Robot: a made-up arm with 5 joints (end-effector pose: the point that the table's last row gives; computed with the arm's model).
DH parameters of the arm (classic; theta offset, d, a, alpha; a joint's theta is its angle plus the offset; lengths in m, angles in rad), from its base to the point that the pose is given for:
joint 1: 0 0.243 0.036 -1.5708
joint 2: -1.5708 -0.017 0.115 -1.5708
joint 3: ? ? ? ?
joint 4: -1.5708 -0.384 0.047 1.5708
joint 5: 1.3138 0 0.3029 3.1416
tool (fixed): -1.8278 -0.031 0 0
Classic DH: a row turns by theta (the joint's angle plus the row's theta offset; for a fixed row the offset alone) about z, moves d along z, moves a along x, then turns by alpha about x.
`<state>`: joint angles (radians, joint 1 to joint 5).
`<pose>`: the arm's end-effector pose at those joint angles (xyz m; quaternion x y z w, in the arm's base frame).
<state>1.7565 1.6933 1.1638 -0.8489 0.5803</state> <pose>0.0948 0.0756 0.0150 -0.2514 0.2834 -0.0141 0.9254</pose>
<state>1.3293 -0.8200 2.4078 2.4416 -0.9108</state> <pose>0.1230 0.4859 0.3521 0.1088 -0.2427 -0.6284 0.7310</pose>
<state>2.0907 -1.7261 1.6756 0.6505 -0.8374</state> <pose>0.0714 0.2718 0.1651 -0.4257 0.1150 -0.6448 0.6243</pose>
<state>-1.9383 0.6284 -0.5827 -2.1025 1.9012</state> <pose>-0.3429 -0.3214 0.6646 -0.0705 -0.6426 -0.7627 0.0218</pose>
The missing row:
joint 3: 0 0.168 0.04 1.5708
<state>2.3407 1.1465 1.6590 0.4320 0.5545</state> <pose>-0.0918 0.0991 0.0760 -0.3908 0.7447 0.2088 0.4992</pose>
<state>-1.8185 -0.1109 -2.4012 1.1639 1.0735</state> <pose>-0.0269 -0.2060 0.5954 0.6317 -0.4420 0.3794 0.5115</pose>
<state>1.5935 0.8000 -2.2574 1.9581 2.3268</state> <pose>-0.2133 0.5154 0.6342 0.1014 0.8593 0.4910 0.1012</pose>
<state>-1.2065 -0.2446 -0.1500 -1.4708 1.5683</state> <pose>-0.2074 -0.2358 0.7231 0.0754 -0.7529 -0.6335 0.1614</pose>
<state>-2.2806 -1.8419 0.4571 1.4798 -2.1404</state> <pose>-0.4595 0.5221 0.3247 -0.1285 0.1210 0.1580 0.9715</pose>
